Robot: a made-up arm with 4 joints. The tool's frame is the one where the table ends. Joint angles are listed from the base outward.
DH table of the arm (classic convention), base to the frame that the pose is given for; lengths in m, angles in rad. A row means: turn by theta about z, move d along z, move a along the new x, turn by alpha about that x. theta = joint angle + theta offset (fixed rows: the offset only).
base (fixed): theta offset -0.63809; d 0; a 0.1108; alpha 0
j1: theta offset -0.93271; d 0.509; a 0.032; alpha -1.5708
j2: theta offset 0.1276; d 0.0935; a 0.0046; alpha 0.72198
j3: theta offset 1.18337; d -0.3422; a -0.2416; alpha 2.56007
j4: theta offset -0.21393; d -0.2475; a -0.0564; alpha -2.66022
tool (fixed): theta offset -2.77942; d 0.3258; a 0; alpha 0
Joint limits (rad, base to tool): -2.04..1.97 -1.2..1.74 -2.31..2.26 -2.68..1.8
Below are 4 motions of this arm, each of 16 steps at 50 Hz.
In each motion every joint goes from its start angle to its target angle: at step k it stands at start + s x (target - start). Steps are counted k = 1, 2, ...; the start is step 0. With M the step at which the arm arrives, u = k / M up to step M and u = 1 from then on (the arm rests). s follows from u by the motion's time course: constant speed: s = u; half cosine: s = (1 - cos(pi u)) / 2; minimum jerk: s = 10 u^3 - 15 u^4 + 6 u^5.
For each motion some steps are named. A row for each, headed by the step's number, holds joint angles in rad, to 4 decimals.
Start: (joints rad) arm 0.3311 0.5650 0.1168 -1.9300
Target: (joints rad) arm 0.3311 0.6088 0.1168 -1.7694
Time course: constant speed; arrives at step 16
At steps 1, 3, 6, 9, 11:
1: 0.3311 0.5677 0.1168 -1.9200
3: 0.3311 0.5732 0.1168 -1.8999
6: 0.3311 0.5814 0.1168 -1.8698
9: 0.3311 0.5896 0.1168 -1.8397
11: 0.3311 0.5951 0.1168 -1.8196

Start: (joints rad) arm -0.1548 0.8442 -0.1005 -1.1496
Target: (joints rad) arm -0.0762 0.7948 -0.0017 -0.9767
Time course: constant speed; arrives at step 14
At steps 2, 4, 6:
2: -0.1436 0.8371 -0.0864 -1.1249
4: -0.1323 0.8301 -0.0723 -1.1002
6: -0.1211 0.8230 -0.0582 -1.0755

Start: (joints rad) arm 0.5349 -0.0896 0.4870 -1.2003
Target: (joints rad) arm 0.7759 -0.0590 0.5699 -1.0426
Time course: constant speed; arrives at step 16
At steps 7, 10, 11, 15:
7: 0.6403 -0.0762 0.5233 -1.1313
10: 0.6855 -0.0705 0.5388 -1.1017
11: 0.7006 -0.0686 0.5440 -1.0919
15: 0.7608 -0.0609 0.5647 -1.0525

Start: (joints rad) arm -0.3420 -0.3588 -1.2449 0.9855
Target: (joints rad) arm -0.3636 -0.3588 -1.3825 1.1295
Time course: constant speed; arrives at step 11
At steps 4, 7, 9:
4: -0.3499 -0.3588 -1.2949 1.0379
7: -0.3557 -0.3588 -1.3325 1.0771
9: -0.3597 -0.3588 -1.3575 1.1033

